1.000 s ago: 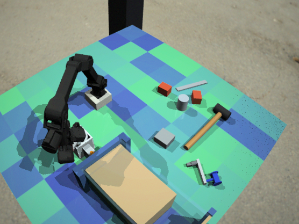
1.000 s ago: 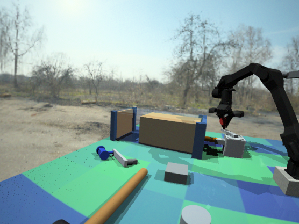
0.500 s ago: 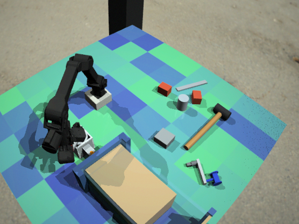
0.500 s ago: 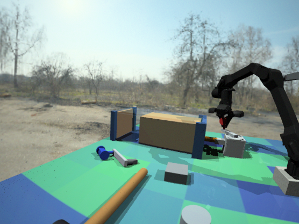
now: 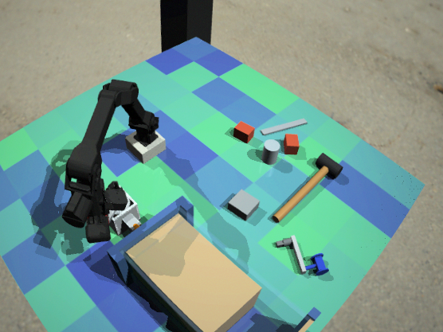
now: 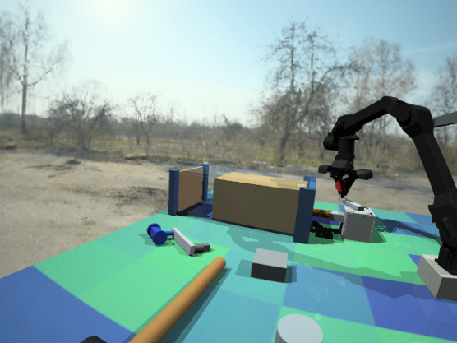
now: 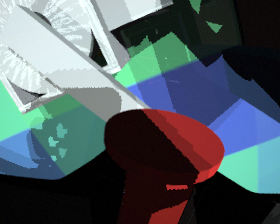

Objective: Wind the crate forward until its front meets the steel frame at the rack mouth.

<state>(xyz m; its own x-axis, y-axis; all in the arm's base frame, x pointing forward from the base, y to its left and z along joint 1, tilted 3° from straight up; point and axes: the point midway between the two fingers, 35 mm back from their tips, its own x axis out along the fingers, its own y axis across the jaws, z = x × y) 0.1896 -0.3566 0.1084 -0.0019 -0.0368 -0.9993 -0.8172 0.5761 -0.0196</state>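
My gripper tip is now 20 mm below the red knob. The rest, counted from my gripper tip: grey winch: 90 mm to the left, 80 mm below, 50 mm behind; red-knobbed crank: 30 mm to the left, 10 mm below, 10 mm behind; blue frame: 120 mm ahead, 80 mm to the left, 10 mm below.
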